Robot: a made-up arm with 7 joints.
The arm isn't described. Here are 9 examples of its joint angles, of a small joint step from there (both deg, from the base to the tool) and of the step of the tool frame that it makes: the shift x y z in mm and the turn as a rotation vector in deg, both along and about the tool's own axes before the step.
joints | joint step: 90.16 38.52 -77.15 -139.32 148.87 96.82 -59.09 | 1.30 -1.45 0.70 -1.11 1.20 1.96 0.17
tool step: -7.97 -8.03 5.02 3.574 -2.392 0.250
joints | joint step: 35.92 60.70 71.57 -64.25 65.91 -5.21 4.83 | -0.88 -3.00 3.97 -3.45 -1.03 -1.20 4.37
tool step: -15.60 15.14 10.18 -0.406 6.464 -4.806
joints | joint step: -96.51 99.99 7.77 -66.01 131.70 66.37 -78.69 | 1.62 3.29 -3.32 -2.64 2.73 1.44 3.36
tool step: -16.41 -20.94 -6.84 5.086 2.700 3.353
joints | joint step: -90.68 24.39 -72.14 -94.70 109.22 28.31 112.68 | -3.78 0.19 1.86 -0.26 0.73 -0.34 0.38
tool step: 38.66 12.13 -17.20 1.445 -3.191 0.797
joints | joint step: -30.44 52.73 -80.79 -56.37 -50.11 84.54 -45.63 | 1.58 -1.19 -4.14 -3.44 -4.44 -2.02 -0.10
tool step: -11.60 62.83 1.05 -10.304 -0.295 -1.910
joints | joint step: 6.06 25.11 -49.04 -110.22 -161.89 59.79 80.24 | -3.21 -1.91 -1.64 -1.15 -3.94 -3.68 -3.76
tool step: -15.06 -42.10 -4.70 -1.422 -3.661 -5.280
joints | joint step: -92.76 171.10 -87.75 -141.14 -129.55 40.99 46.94 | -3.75 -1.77 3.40 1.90 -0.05 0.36 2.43
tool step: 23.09 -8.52 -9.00 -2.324 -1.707 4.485
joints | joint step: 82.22 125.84 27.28 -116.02 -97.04 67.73 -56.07 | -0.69 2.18 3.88 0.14 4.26 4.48 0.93
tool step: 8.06 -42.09 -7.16 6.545 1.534 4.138
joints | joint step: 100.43 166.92 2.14 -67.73 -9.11 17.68 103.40 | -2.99 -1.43 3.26 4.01 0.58 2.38 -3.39
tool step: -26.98 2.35 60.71 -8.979 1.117 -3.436
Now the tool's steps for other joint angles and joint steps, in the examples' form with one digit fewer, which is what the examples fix.
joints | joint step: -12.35 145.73 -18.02 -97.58 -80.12 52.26 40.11 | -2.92 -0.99 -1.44 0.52 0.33 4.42 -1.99
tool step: 14.4 10.3 -5.0 -1.92 -2.29 5.97
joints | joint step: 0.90 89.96 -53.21 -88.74 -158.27 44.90 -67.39 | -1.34 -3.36 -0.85 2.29 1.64 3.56 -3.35
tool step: 6.0 -16.7 19.8 4.91 -1.14 -0.68
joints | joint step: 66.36 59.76 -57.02 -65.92 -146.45 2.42 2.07 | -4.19 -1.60 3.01 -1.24 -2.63 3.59 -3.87
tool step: 68.3 -10.3 -21.7 2.45 -6.06 10.46
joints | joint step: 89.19 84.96 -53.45 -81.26 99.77 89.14 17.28 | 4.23 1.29 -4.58 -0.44 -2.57 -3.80 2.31
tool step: 2.3 -72.3 26.7 -4.44 4.99 3.07
